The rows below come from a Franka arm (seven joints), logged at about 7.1 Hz.
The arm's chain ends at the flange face. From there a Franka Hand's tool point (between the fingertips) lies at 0.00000 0.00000 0.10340 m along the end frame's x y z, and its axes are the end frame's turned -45 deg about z.
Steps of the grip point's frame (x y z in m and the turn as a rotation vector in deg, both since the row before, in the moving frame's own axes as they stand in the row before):
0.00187, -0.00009, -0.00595, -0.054, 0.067, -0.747
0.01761, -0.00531, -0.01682, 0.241, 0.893, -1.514
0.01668, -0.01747, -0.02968, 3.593, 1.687, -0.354
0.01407, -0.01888, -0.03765, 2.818, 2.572, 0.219
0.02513, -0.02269, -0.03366, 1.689, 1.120, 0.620
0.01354, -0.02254, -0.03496, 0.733, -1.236, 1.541
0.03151, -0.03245, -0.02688, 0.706, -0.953, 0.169
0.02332, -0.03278, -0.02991, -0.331, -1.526, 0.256
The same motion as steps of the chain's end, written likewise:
0.00110, -0.00137, -0.00595, 0.009, 0.086, -0.747
0.00788, -0.01475, -0.01681, 0.802, 0.461, -1.514
0.00189, -0.01742, -0.02943, 3.734, -1.348, -0.354
-0.00310, -0.01643, -0.03742, 3.811, -0.174, 0.219
0.00243, -0.03023, -0.03360, 1.986, -0.402, 0.620
-0.00384, -0.02612, -0.03493, -0.356, -1.392, 1.541
0.00145, -0.04554, -0.02686, -0.175, -1.173, 0.169
-0.00516, -0.04203, -0.02987, -1.313, -0.845, 0.256

